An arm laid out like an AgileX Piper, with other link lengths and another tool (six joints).
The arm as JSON. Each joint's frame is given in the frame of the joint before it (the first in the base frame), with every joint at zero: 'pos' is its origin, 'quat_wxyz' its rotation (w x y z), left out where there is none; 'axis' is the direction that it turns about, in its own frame. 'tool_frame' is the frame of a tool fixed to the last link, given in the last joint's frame.
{
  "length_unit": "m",
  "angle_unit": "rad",
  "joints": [
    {
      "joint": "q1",
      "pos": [
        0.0,
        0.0,
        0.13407
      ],
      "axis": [
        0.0,
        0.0,
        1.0
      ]
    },
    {
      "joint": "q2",
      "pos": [
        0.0,
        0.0,
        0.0
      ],
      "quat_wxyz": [
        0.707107,
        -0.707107,
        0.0,
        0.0
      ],
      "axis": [
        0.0,
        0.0,
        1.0
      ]
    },
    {
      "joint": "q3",
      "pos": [
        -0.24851,
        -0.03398,
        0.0
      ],
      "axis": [
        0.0,
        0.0,
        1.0
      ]
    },
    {
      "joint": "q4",
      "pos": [
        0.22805,
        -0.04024,
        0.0
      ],
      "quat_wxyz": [
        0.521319,
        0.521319,
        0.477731,
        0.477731
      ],
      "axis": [
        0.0,
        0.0,
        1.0
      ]
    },
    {
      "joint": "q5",
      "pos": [
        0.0,
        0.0,
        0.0
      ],
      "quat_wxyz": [
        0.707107,
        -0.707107,
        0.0,
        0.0
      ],
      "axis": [
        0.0,
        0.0,
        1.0
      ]
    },
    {
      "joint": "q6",
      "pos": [
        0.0,
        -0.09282,
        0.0
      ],
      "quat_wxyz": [
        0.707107,
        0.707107,
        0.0,
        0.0
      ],
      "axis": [
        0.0,
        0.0,
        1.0
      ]
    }
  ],
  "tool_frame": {
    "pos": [
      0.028,
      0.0,
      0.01
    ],
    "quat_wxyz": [
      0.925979,
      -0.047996,
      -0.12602,
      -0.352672
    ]
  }
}
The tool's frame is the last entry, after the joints.
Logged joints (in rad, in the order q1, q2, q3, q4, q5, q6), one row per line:
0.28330 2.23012 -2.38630 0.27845 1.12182 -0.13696
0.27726 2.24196 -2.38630 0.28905 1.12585 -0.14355
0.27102 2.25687 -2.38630 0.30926 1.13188 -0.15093
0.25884 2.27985 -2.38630 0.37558 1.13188 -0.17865
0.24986 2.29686 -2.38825 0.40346 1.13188 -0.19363
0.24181 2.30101 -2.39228 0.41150 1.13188 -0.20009
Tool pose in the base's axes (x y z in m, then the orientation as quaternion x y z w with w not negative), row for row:
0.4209 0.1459 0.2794 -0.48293 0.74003 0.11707 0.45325
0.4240 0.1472 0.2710 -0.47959 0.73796 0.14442 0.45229
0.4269 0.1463 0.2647 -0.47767 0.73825 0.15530 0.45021
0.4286 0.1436 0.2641 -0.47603 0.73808 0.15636 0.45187
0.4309 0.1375 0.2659 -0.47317 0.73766 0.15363 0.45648
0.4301 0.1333 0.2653 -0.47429 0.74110 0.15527 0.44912
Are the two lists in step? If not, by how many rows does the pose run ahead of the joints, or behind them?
The pose runs 2 rows ahead of the joints: the pose in row i belongs to the joints in row i + 2.
